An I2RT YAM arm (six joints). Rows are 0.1 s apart.
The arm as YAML. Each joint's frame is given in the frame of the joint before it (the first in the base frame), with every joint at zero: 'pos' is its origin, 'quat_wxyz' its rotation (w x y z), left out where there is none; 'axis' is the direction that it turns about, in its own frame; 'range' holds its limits. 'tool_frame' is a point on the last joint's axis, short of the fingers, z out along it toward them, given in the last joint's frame.
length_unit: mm
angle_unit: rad
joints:
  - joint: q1
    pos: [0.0, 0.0, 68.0]
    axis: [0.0, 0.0, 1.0]
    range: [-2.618, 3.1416]
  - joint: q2
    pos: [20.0, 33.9, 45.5]
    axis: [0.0, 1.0, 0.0]
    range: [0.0, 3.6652]
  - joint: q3
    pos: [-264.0, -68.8, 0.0]
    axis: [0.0, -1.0, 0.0]
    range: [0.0, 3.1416]
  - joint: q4
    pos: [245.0, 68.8, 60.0]
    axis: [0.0, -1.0, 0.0]
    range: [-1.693, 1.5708]
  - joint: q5
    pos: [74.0, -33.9, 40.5]
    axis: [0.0, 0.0, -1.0]
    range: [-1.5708, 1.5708]
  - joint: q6
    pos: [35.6, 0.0, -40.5]
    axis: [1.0, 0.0, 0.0]
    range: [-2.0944, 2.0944]
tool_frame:
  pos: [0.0, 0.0, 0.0]
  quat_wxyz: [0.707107, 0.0, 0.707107, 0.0]
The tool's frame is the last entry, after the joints.
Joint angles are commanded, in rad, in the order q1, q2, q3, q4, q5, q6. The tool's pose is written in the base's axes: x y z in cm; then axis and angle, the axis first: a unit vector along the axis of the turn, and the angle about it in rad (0 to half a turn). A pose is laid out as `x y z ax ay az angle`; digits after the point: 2 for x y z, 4 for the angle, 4 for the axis.
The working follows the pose.
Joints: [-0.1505, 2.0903, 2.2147, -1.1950, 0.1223, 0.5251]
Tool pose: 43.35 -7.01 33.67 0.3461 0.9381 -0.0126 2.6285
Where each joint sits with the arm in this pose, in the base's axes (m; each line is computed from the numbers above, not from the rounded line before):
q1: 0.0000 0.0000 0.0680
q2: 0.0249 0.0305 0.1135
q3: 0.1441 -0.0572 0.3427
q4: 0.3874 -0.0245 0.4326
q5: 0.4526 -0.0686 0.3871
q6: 0.4335 -0.0701 0.3367
the tool: 0.4335 -0.0701 0.3367

